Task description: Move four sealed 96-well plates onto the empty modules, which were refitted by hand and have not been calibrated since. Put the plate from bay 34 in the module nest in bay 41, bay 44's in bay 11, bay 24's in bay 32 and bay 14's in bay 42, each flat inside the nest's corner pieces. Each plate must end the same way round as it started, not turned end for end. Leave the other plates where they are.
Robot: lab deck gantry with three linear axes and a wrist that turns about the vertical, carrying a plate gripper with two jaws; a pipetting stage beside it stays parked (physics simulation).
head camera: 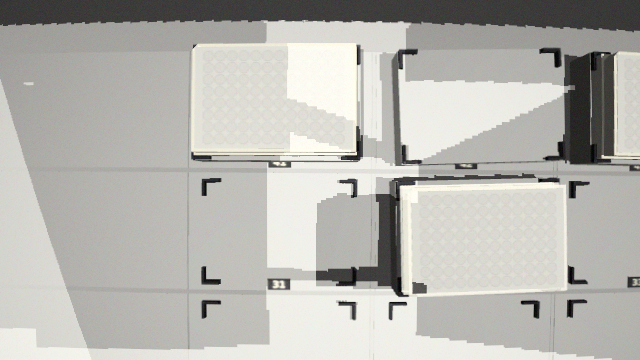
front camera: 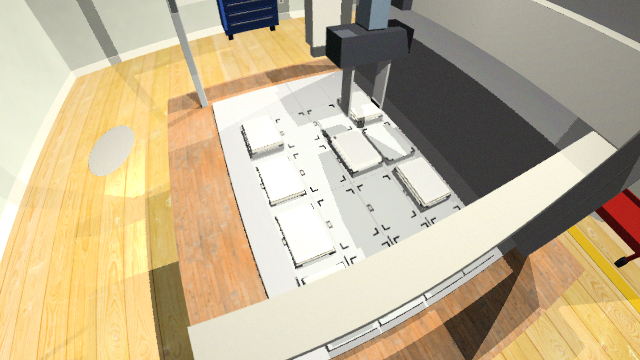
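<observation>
My gripper hangs with its two jaws apart and no plate seen gripped; in the front view they overlap bay 41. A plate sits in the bay 41 nest. Another plate lies on the bay 32 module, slightly skewed to the deck lines, its lower right corner piece hidden. The bay 42 nest is empty, slightly askew. A plate stands in bay 11. Part of the bay 14 plate shows. Bays 24, 34 and 44 are hidden by the beam.
Other plates stand in bay 43, bay 12 and bay 13. A pale beam crosses the near side. A dark panel runs along the right of the deck. Bay 31 has bare corner marks.
</observation>
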